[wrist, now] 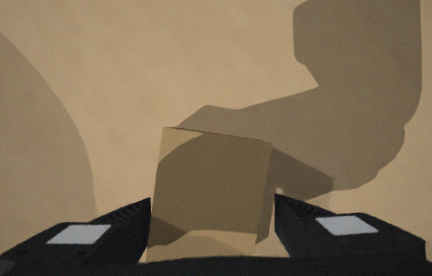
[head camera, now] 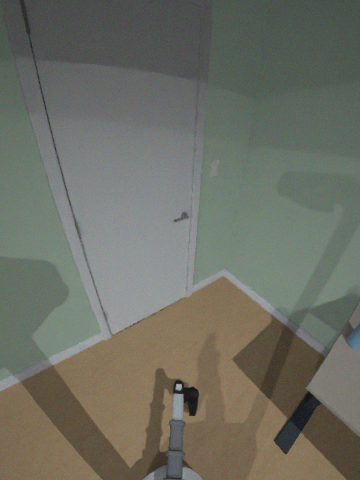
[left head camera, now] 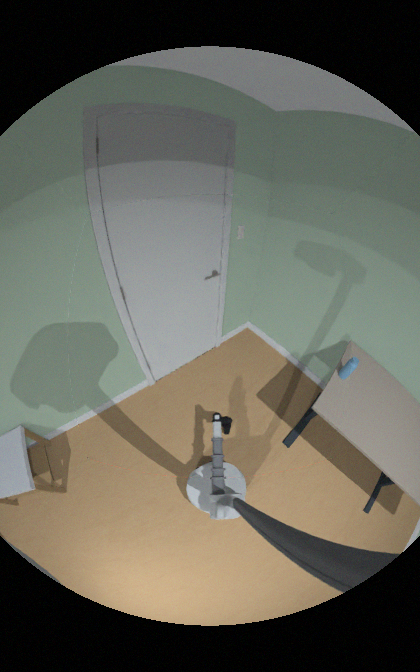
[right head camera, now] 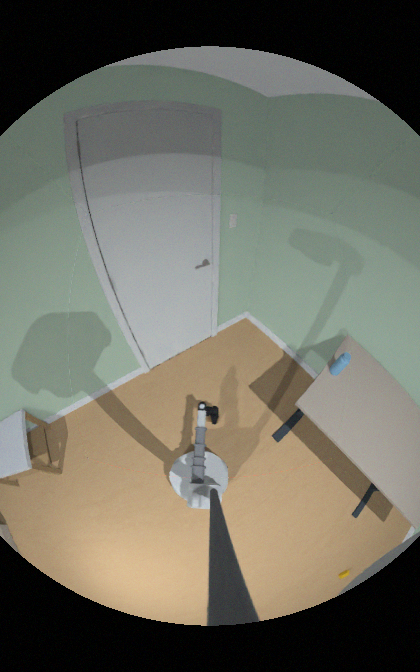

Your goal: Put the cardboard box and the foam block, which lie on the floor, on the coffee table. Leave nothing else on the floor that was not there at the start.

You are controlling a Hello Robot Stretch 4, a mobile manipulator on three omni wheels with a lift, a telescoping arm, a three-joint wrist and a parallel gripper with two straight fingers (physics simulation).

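Frame: origin at the robot's base, x ahead, y left, z up, level; centimetres.
Where they show: gripper, fingertip midpoint: (wrist: 213, 214).
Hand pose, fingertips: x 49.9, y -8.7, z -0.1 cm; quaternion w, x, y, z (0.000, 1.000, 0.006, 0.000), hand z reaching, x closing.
Note:
Each offset is from my fingertips to the top centre of the thing. "*": to the spot under its first point. Level surfaces: height alone.
The cardboard box @[dz +2.4, dx -0.4, dy +0.8 cm] (wrist: 212, 185) lies on the floor in the wrist view, low in the middle, partly in the arm's shadow. Its near end is cut off by the gripper body. My gripper (wrist: 213, 214) (head camera: 192, 413) (left head camera: 227, 432) (right head camera: 215, 421) is open, with one finger on each side of the box in that view and no clear contact. The head views do not show the box apart from the gripper. A small yellow thing (right head camera: 344, 574), possibly the foam block, lies on the floor at the lower right of the right head view. A beige-topped table @[dz +69.4 cm] (head camera: 342, 382) (left head camera: 370, 425) (right head camera: 360, 420) stands at the right.
A blue bottle @[* dz +76.2, dx +5.1, dy -67.9 cm] (head camera: 356, 337) (left head camera: 348, 368) (right head camera: 340, 364) lies on the beige table, which has dark legs. A pale-topped piece of furniture with wooden legs (left head camera: 15, 465) (right head camera: 12, 447) stands at the left. A closed door (head camera: 130, 175) (left head camera: 165, 250) (right head camera: 150, 240) and green walls are ahead.

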